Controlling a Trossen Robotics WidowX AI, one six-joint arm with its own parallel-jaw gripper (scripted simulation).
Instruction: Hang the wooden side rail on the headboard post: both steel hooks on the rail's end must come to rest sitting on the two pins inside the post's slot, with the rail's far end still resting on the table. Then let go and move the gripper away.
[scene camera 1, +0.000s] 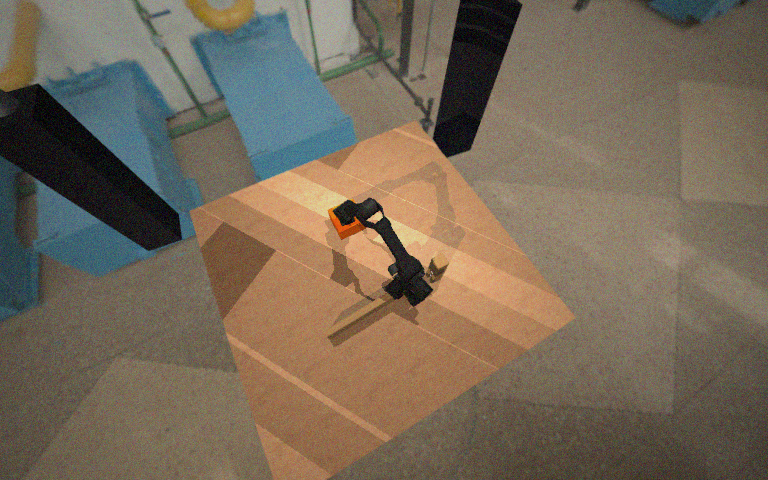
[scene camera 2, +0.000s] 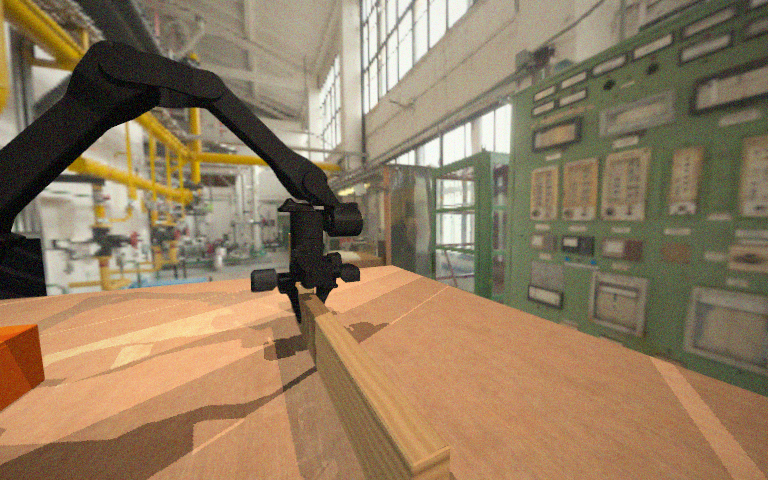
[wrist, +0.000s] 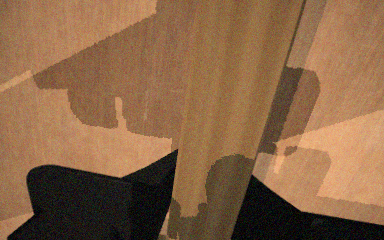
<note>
In view: the gripper (scene camera 2: 308, 321) and a wooden side rail (scene camera 1: 384, 300).
The wooden side rail is seen too in the wrist view (wrist: 238, 61). The gripper also shows in the wrist view (wrist: 203, 157).
</note>
